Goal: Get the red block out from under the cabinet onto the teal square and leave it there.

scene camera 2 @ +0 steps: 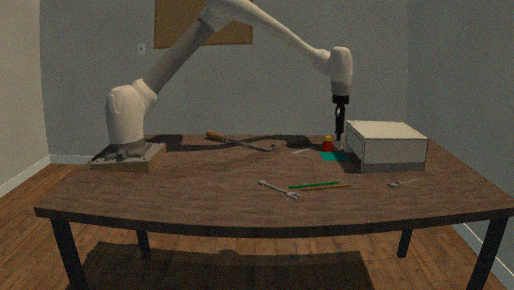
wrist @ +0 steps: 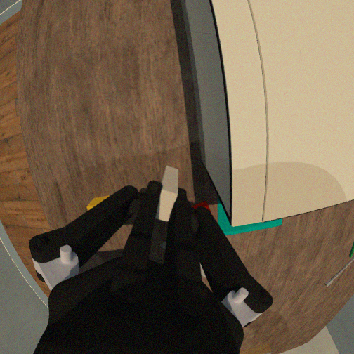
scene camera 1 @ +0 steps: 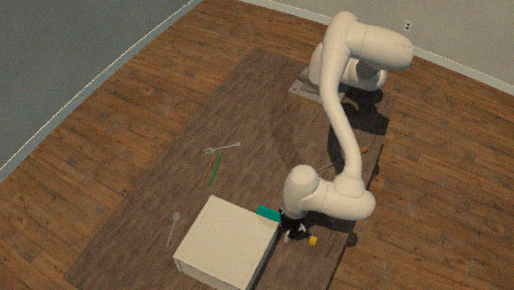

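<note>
The red block stands on the table outside the cabinet, by the far edge of the teal square; the arm hides it in scene camera 1, and my fingers partly cover it in the wrist view. The teal square lies flat at the cabinet's corner, partly hidden by the cabinet in the wrist view. The cream cabinet stands beside my gripper. My gripper is shut and empty, pointing down close to the cabinet's side, above the table.
A yellow cube stands beyond the red block. An orange-handled tool lies at the back. A wrench, a green stick, an orange stick and a spoon lie on the other side.
</note>
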